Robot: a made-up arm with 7 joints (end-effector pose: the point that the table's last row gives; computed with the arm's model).
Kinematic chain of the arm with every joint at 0, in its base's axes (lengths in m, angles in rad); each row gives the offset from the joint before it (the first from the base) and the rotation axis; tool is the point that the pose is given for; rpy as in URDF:
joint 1: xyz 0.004 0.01 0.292 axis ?
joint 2: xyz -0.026 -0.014 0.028 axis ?
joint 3: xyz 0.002 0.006 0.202 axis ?
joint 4: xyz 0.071 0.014 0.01 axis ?
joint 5: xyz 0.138 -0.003 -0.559 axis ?
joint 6: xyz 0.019 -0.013 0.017 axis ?
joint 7: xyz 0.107 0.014 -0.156 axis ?
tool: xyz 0.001 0.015 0.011 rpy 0 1.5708 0
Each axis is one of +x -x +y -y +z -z.
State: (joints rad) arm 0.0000 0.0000 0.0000 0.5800 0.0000 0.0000 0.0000
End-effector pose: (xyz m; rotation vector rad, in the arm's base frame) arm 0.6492 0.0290 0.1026 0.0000 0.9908 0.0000
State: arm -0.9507 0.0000 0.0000 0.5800 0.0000 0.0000 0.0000
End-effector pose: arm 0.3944 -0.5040 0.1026 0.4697 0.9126 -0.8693
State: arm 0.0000 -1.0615 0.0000 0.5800 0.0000 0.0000 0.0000
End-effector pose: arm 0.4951 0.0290 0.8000 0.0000 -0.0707 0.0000
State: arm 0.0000 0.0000 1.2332 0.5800 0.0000 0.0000 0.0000
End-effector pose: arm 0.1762 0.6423 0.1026 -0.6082 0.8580 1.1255
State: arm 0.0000 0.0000 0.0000 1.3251 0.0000 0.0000 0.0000
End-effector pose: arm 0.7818 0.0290 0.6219 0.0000 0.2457 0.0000
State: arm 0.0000 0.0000 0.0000 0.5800 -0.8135 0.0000 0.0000
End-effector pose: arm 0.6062 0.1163 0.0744 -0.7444 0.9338 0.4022
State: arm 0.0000 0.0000 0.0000 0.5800 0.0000 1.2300 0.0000
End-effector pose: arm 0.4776 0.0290 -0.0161 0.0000 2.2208 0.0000
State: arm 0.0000 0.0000 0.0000 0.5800 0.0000 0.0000 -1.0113
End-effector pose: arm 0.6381 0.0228 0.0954 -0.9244 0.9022 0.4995
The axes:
joint 1: +z
joint 2: +y
joint 3: +z
joint 4: -y
joint 5: -z
joint 6: +y
joint 7: -z

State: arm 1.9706 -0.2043 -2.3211 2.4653 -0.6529 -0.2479 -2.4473
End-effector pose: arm 0.3843 -0.1813 1.1668 2.7148 -0.3535 1.4287
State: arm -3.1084 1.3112 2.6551 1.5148 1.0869 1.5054 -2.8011
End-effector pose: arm -0.0231 -0.2249 1.0518 -1.8976 -1.1815 0.1636
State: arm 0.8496 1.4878 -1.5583 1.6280 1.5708 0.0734 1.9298
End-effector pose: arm 0.8101 -0.2350 0.4578 1.9545 -0.6109 -0.4961
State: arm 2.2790 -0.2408 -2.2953 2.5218 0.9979 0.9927 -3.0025
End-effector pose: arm 0.5531 -0.1161 1.0880 -2.0409 -0.8987 0.1858
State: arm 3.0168 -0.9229 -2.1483 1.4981 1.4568 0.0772 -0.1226
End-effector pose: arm 0.6671 0.5351 0.1148 1.6403 1.4056 0.1932
